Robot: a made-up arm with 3 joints. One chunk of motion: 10 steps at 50 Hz.
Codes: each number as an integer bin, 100 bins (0 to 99) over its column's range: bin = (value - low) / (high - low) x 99, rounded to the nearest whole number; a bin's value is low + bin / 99 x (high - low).
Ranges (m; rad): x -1..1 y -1..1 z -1..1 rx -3.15..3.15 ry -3.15..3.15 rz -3.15..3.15
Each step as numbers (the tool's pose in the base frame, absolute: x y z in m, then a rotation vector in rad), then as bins.
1 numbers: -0.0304 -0.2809 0.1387 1.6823 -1.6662 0.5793
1 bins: 48 36 56 76 23 59
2 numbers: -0.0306 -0.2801 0.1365 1.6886 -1.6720 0.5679
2 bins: 48 36 56 76 23 58
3 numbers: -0.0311 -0.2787 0.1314 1.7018 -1.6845 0.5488
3 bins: 48 36 56 76 23 58
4 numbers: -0.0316 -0.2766 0.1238 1.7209 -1.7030 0.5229
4 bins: 48 36 56 77 23 58
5 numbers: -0.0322 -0.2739 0.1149 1.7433 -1.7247 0.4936
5 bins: 48 36 55 77 22 57
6 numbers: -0.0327 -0.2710 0.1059 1.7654 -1.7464 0.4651
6 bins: 48 36 55 77 22 57
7 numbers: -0.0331 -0.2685 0.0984 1.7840 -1.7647 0.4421
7 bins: 48 36 54 78 22 56
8 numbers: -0.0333 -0.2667 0.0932 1.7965 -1.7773 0.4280
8 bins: 48 36 54 78 22 56
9 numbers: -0.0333 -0.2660 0.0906 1.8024 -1.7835 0.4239
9 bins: 48 36 54 78 21 56
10 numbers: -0.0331 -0.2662 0.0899 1.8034 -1.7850 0.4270
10 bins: 48 36 54 78 21 56
